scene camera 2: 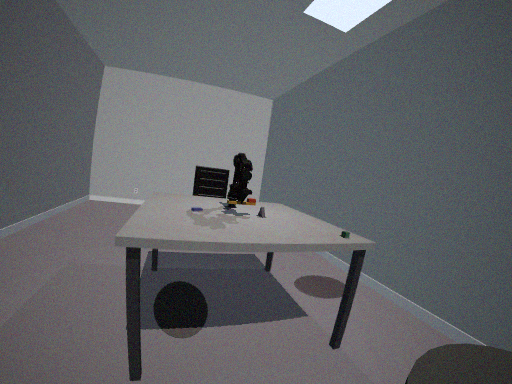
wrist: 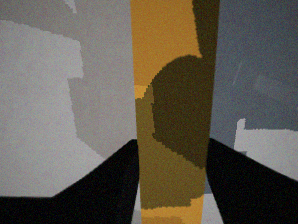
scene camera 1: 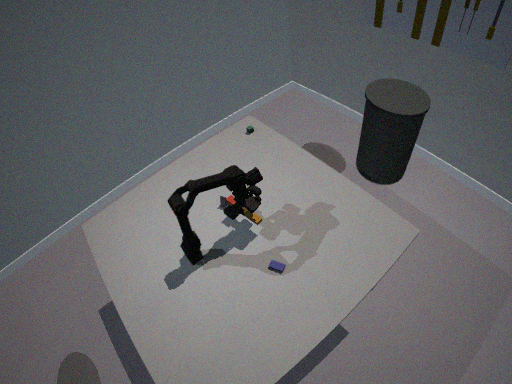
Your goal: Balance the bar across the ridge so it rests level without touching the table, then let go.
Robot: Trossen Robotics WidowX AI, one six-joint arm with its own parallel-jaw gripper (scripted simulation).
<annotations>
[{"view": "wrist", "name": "gripper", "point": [171, 146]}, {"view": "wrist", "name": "bar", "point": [174, 56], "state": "held by the gripper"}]
</annotations>
